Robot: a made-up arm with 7 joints. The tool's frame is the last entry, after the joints.
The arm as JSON. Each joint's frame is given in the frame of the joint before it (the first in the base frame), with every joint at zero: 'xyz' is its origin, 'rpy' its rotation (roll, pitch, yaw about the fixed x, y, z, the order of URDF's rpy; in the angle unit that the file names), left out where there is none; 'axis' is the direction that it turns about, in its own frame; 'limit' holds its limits. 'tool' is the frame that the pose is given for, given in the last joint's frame.
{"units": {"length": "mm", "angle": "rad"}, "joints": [
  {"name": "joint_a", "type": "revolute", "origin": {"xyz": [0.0, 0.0, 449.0]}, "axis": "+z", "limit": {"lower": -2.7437, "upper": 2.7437}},
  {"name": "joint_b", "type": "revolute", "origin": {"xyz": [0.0, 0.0, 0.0], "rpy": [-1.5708, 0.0, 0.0]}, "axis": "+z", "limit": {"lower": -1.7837, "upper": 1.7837}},
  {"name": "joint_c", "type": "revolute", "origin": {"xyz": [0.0, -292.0, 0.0], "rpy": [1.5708, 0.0, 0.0]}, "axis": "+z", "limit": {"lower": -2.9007, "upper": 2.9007}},
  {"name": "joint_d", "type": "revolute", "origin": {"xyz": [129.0, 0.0, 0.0], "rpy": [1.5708, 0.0, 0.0]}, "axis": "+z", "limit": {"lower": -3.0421, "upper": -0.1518}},
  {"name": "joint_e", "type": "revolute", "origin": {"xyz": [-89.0, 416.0, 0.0], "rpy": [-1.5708, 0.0, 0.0]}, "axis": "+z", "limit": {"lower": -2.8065, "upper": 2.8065}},
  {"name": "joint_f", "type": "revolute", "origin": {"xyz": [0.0, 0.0, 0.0], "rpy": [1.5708, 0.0, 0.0]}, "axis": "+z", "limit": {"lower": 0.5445, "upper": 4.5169}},
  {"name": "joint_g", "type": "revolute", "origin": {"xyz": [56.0, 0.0, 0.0], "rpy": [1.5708, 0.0, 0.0]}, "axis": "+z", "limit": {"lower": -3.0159, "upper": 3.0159}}
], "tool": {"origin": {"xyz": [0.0, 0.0, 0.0]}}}
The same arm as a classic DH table. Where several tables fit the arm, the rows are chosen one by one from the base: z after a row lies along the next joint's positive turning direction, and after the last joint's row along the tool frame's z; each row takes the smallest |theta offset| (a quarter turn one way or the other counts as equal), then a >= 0, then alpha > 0; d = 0 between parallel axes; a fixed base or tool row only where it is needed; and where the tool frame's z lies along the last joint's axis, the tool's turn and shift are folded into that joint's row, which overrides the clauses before.
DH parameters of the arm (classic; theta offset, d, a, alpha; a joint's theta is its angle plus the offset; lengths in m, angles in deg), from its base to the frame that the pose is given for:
joint_a: 0 0.449 0 -90
joint_b: 0 0 0 90
joint_c: 0 0.292 0.129 90
joint_d: 0 0 -0.089 -90
joint_e: 0 0.416 0 90
joint_f: 0 0 0.056 90
joint_g: 0 0 0 0
Joint limits (deg, base to tool): -157.2..157.2 -102.2..102.2 -166.2..166.2 -174.3..-8.7 -160.8..160.8 31.2..258.8 -172.8..172.8

